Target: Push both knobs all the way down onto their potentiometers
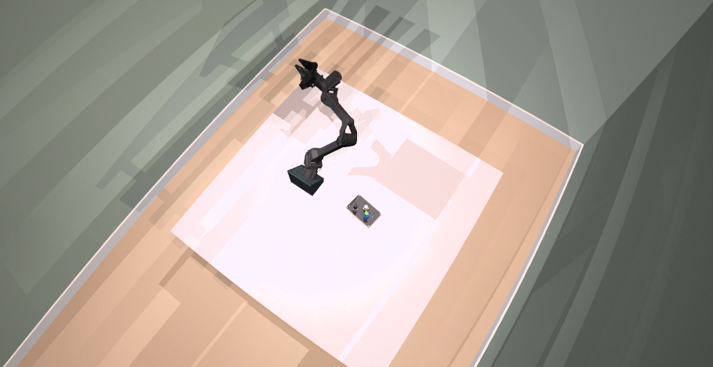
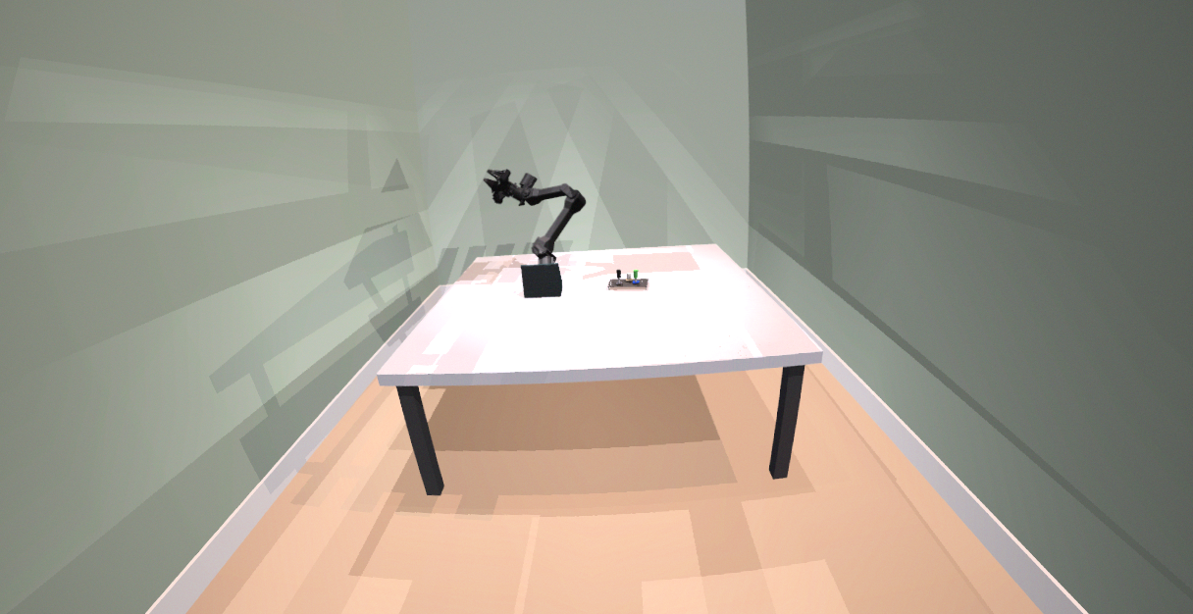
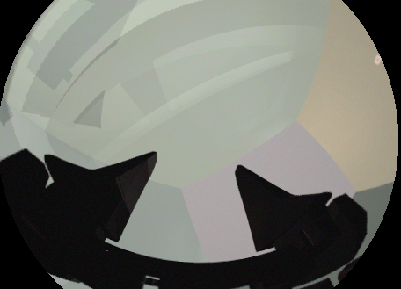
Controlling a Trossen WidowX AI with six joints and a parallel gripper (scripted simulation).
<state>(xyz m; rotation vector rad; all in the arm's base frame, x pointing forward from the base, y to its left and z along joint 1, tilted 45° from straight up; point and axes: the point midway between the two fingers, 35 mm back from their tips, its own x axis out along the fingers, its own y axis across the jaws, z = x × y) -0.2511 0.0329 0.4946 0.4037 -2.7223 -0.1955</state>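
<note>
My gripper tip is now 52 cm short of the black knob, 40 cm to the left of it and 41 cm above it. From my gripper tip the other things lie so: grey part (52 cm ahead, 40 cm to the right, 42 cm below); green knob (59 cm ahead, 41 cm to the right, 41 cm below).
</note>
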